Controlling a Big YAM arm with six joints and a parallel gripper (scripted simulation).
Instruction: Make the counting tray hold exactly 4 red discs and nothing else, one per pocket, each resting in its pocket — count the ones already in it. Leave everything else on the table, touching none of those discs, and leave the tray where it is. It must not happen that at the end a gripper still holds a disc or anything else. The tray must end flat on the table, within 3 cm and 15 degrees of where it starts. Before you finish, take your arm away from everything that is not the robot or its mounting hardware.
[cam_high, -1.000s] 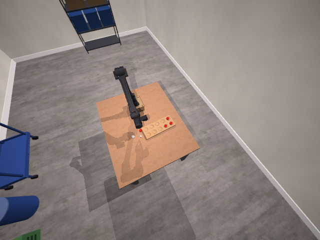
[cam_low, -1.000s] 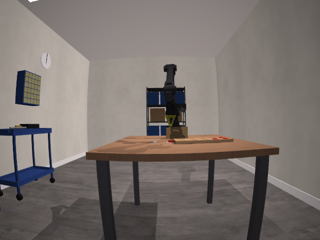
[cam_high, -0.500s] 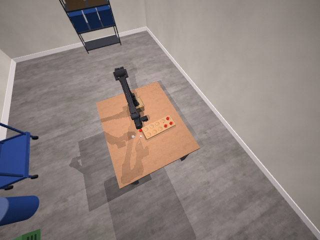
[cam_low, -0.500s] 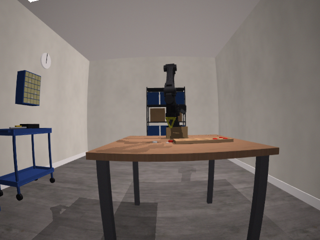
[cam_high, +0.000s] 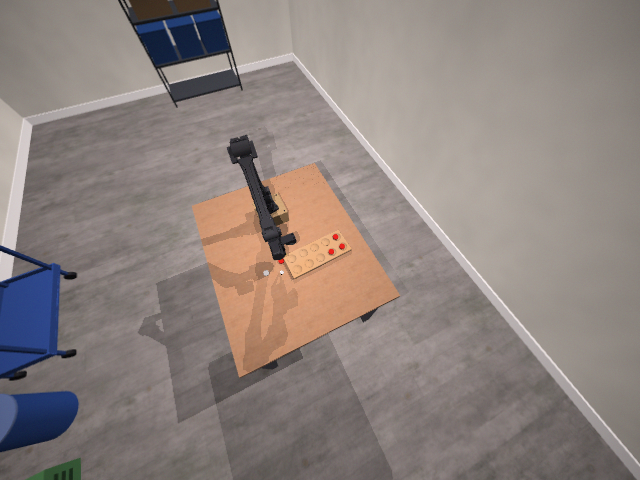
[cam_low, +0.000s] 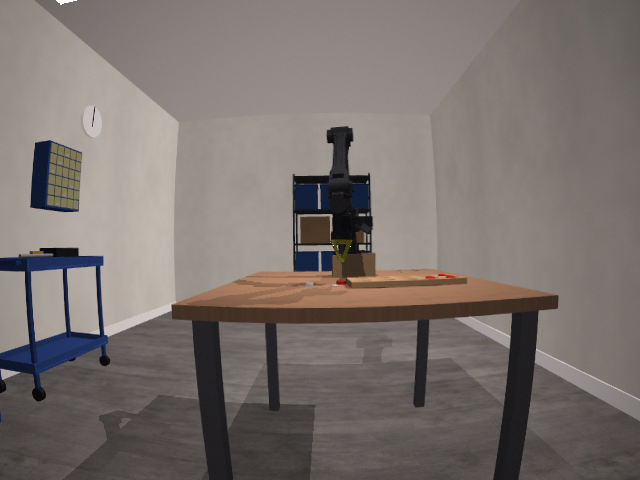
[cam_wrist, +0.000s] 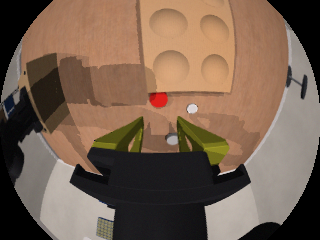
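Now: the wooden counting tray 80 mm ahead of my hand, 200 mm to the left of it and 70 mm below it. Round my hand: white piece (60 mm ahead, 30 mm to the right, 80 mm below); white disc (10 mm ahead, 110 mm to the right, 80 mm below).
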